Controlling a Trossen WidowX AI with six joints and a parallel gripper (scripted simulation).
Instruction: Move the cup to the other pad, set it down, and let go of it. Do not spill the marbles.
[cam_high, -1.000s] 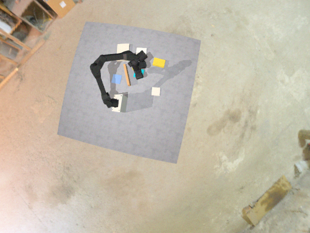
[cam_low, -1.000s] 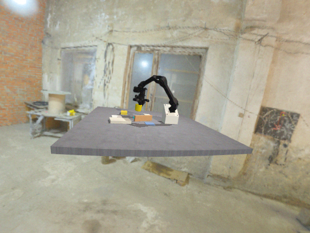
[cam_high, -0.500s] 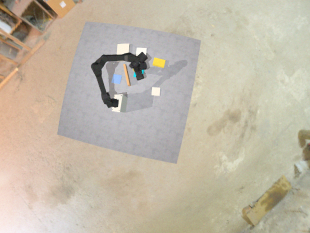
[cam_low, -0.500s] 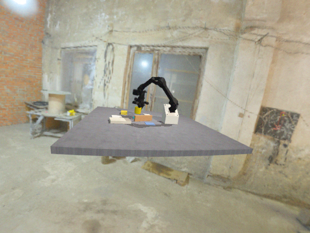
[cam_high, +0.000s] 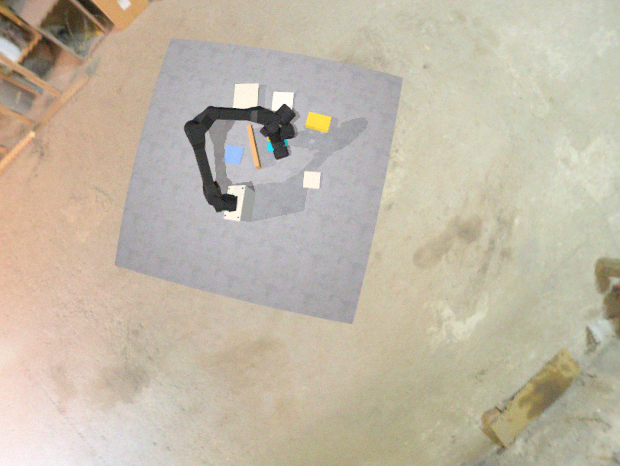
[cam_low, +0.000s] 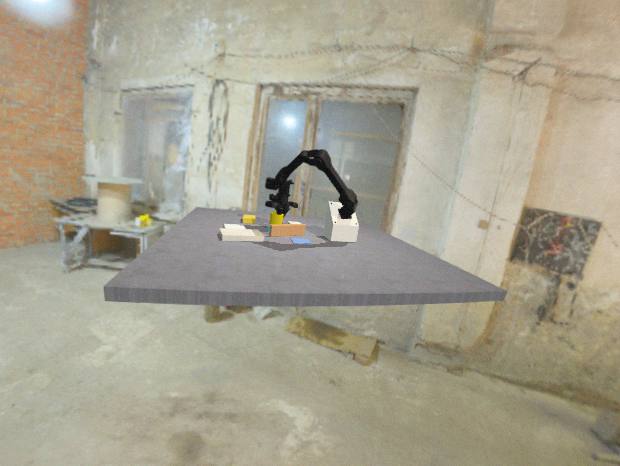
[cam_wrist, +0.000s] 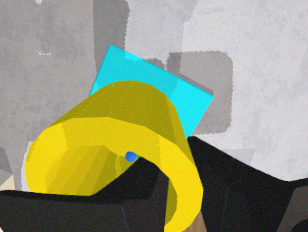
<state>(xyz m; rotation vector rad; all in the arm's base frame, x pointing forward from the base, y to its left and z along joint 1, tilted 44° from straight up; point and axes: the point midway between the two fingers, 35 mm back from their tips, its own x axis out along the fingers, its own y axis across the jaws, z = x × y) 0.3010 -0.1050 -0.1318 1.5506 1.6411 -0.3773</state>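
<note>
My gripper tip is now 2 cm short of the yellow cup and 1 cm to the right of it. Round my gripper tip: white block (15 cm behind, 16 cm to the right, 5 cm below); yellow block (13 cm ahead, 18 cm to the right, 4 cm below); orange bar (1 cm behind, 12 cm to the left, 4 cm below).
</note>
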